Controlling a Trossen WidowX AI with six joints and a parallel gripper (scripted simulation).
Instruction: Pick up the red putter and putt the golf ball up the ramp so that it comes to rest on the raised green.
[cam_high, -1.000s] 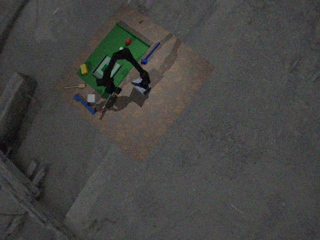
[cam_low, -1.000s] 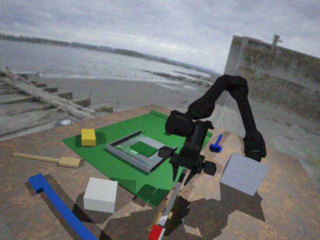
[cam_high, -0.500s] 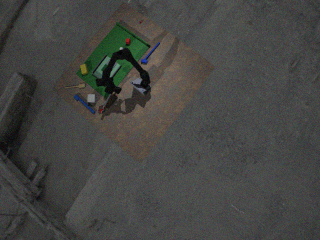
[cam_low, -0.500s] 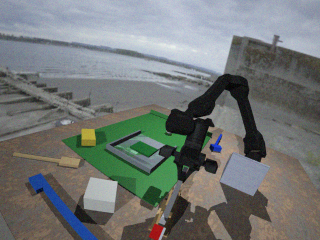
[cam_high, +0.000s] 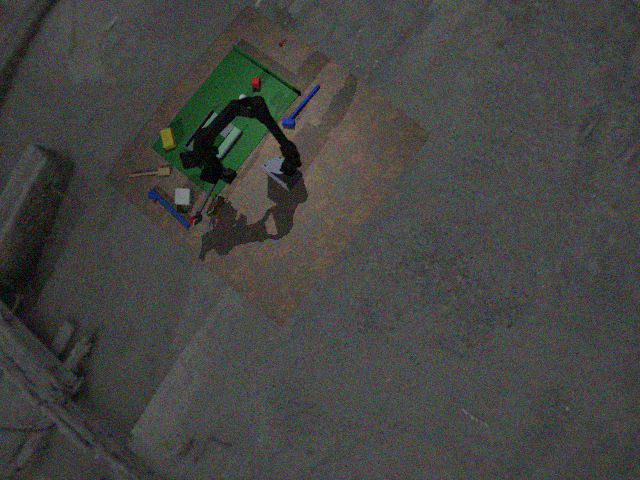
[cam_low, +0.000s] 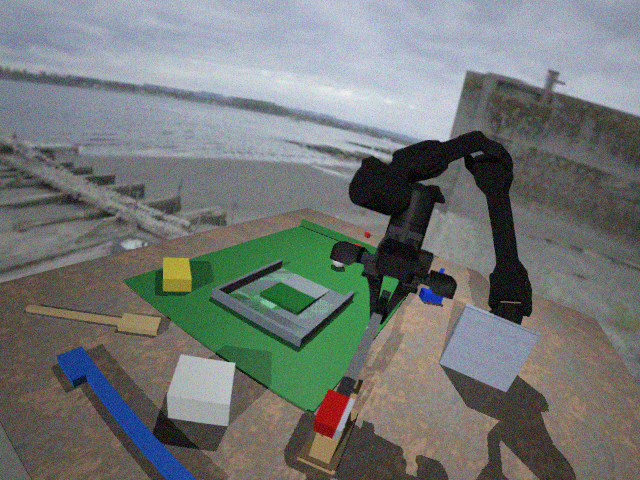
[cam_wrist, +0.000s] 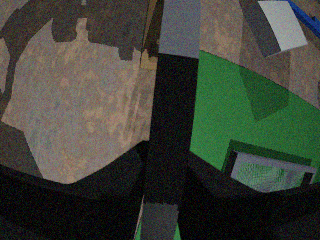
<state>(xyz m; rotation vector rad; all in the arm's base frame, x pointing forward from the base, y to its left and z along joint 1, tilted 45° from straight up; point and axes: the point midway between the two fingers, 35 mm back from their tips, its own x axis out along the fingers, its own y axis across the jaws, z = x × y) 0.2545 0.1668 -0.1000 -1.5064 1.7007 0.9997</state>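
My gripper tip is 1 cm past the red putter, 11 cm to the right of it and 3 cm below it. Also, from my gripper tip: white golf ball (19 cm ahead, 42 cm to the right, 10 cm below); then yellow block (43 cm ahead, 3 cm to the right, 10 cm below); then wooden piece (1 cm behind, 13 cm to the left, 9 cm below).
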